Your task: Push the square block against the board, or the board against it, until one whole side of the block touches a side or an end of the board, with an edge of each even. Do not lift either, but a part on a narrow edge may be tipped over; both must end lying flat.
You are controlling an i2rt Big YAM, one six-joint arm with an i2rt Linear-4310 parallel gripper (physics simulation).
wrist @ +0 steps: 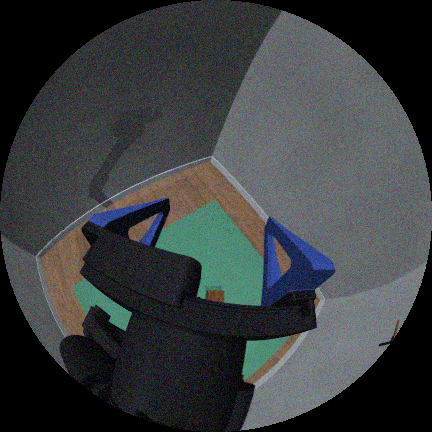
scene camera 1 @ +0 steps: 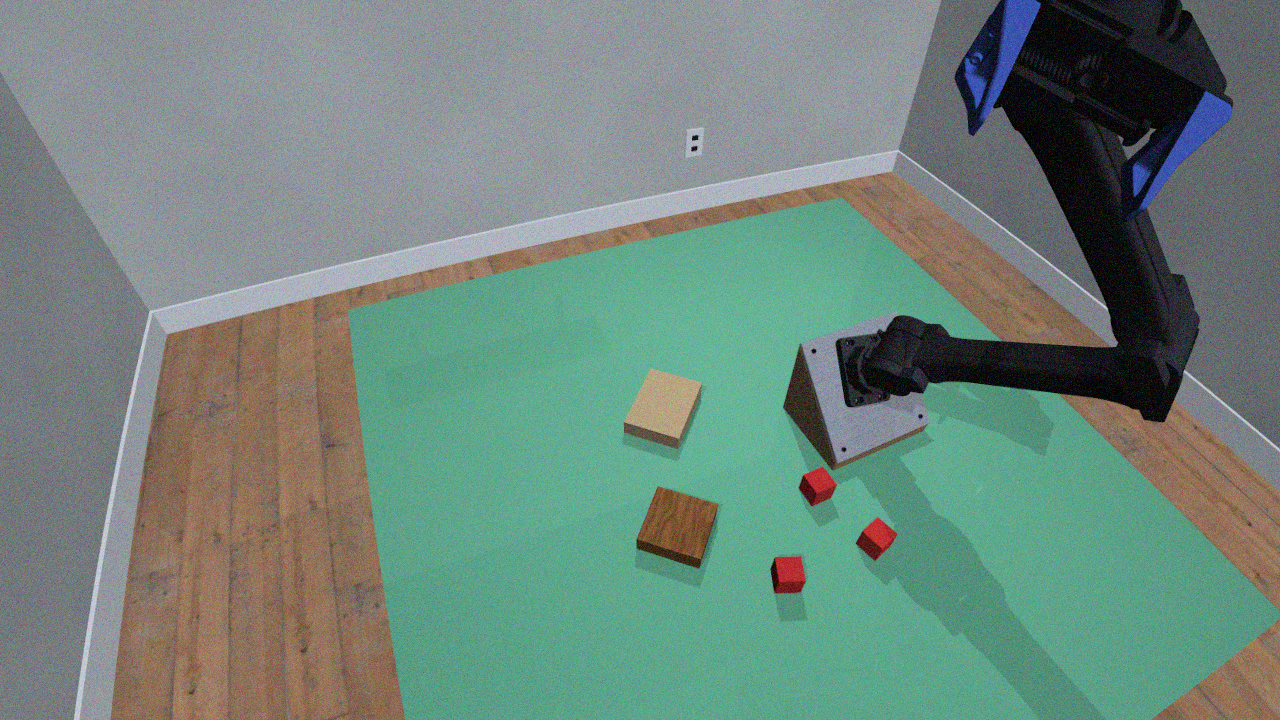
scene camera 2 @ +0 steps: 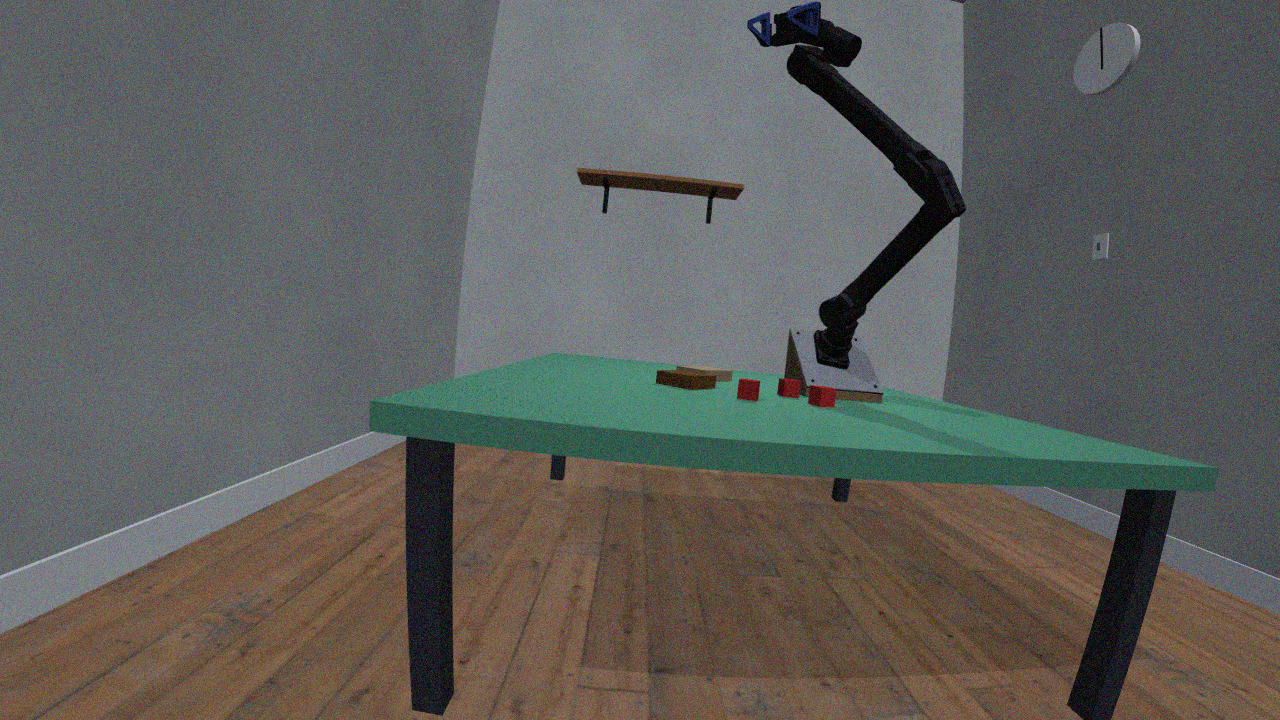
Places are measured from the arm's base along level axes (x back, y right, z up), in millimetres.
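Pixels of known places: gripper, between the fingertips: (wrist: pixel 217 212) (scene camera 1: pixel 1055 170) (scene camera 2: pixel 766 19); arm's base, origin of its link: (scene camera 1: pixel 860 370) (scene camera 2: pixel 830 351).
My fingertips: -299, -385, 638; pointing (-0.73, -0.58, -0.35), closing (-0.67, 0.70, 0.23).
Ahead of a thing's pixels: the offset from my fingertips to its top centre, as dx, dy, dz. Level surfaces: height alone.
The square block, dark brown wood @(-86, +248, -724) (scene camera 1: pixel 677 524) (scene camera 2: pixel 685 379) (wrist: pixel 215 296), lies flat on the green table top @(dz -755) (scene camera 1: pixel 483 573) (scene camera 2: pixel 537 394) (wrist: pixel 200 250). The board, pale wood and slightly longer than wide @(-27, +488, -724) (scene camera 1: pixel 664 402) (scene camera 2: pixel 718 374), lies flat beyond it in scene camera 1, with a strip of green between them. They do not touch. The board does not show in the wrist view. In that view the gripper body hides part of the block. My gripper (scene camera 1: pixel 1054 173) (scene camera 2: pixel 774 25) (wrist: pixel 217 212) is open and empty, high above the table and far from both.
Three red cubes, one @(+42, +117, -715) (scene camera 1: pixel 788 574) (scene camera 2: pixel 748 389) nearest the block, one @(+160, +245, -715) (scene camera 1: pixel 817 486) (scene camera 2: pixel 788 387) near the arm's wedge base (scene camera 1: pixel 823 420) (scene camera 2: pixel 850 376), and one @(+204, +127, -715) (scene camera 1: pixel 876 538) (scene camera 2: pixel 821 396) farther right, stand right of the block. The base is right of the board.
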